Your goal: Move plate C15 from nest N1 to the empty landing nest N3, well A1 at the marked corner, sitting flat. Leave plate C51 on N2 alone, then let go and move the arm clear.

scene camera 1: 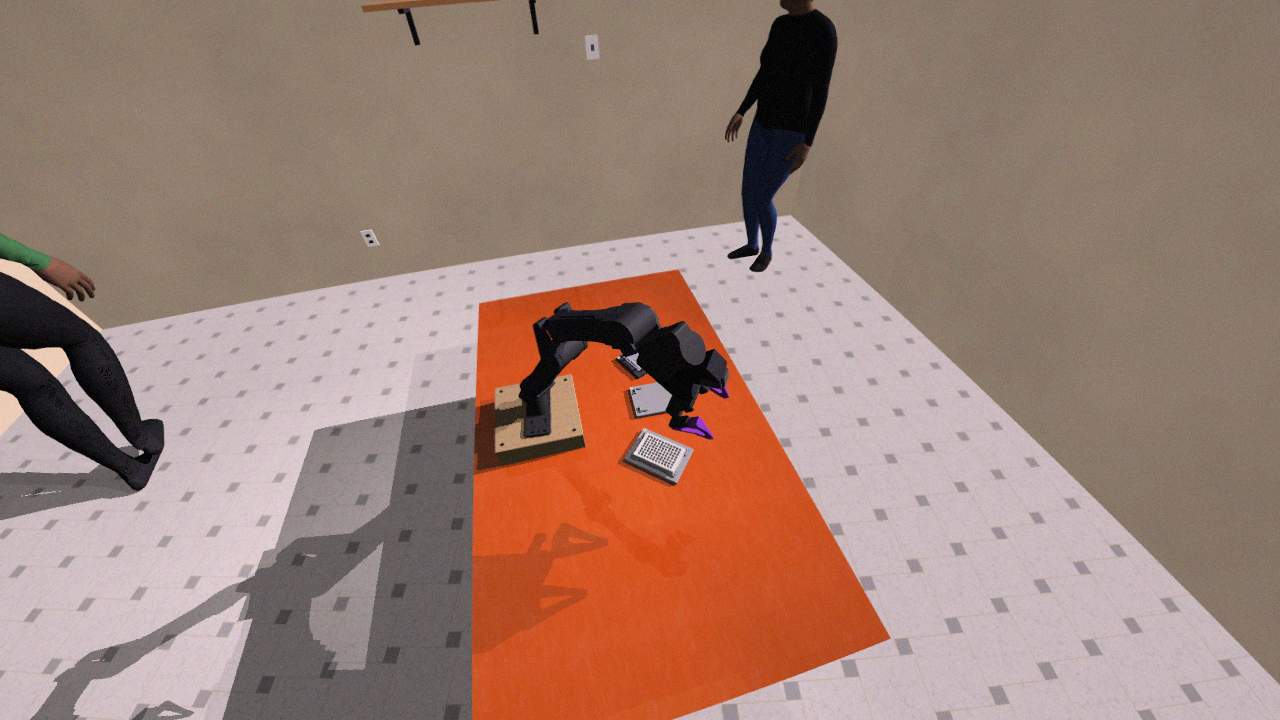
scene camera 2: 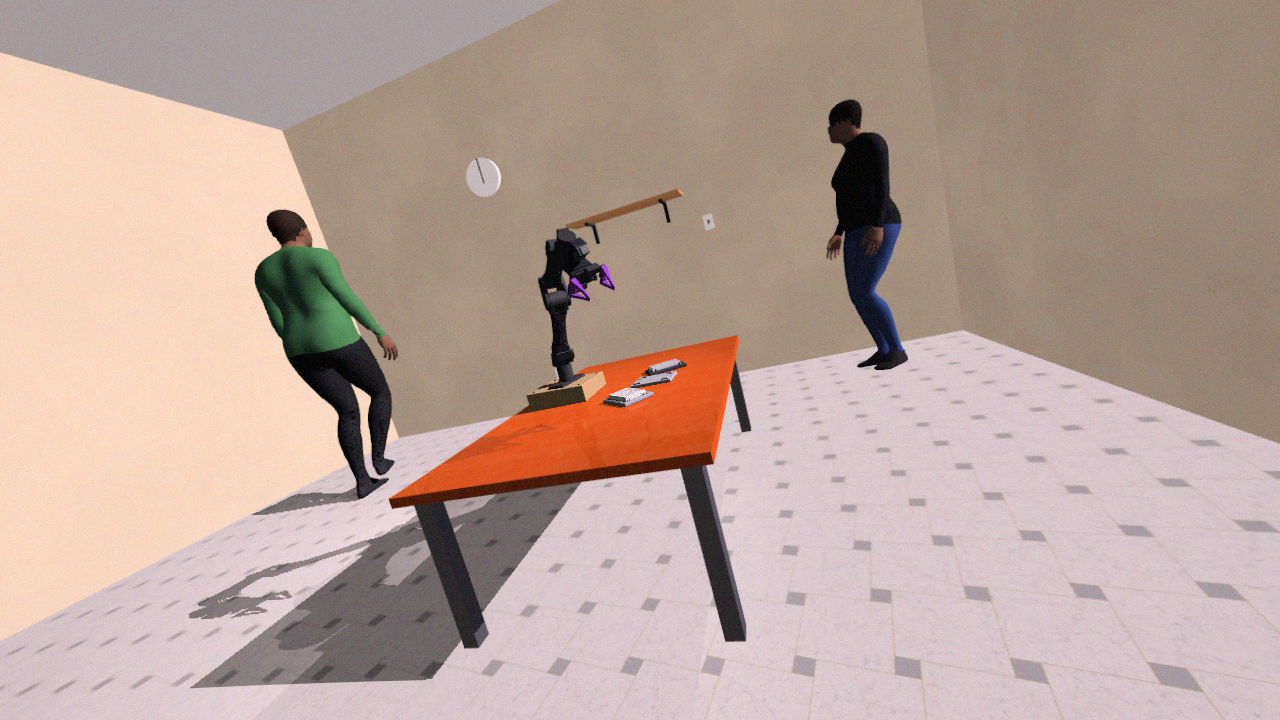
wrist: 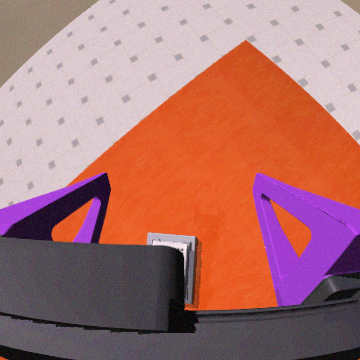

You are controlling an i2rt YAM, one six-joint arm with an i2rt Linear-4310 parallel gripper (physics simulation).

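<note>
A white well plate (scene camera 1: 660, 451) (scene camera 2: 628, 394) (wrist: 173, 244) sits on the nearest grey nest (scene camera 1: 651, 471) in scene camera 1; the wrist camera sees part of it past the gripper body. The middle nest (scene camera 1: 648, 400) (scene camera 2: 655, 379) shows a bare, flat top with dark marks, and the arm covers its right part in scene camera 1. A third nest, farthest back, appears to carry a plate (scene camera 1: 631, 363) (scene camera 2: 665, 366), partly hidden by the arm in scene camera 1. Plate and nest labels are unreadable. My gripper (scene camera 1: 716, 414) (scene camera 2: 600, 292) (wrist: 181, 180) is open and empty, high above the table.
The arm stands on a wooden base block (scene camera 1: 562, 429) (scene camera 2: 572, 394) on the orange table (scene camera 1: 733, 573) (scene camera 2: 572, 456) (wrist: 200, 135), left of the nests in scene camera 1. A person in black (scene camera 1: 796, 80) (scene camera 2: 866, 183) and one in green (scene camera 2: 308, 300) stand away from the table.
</note>
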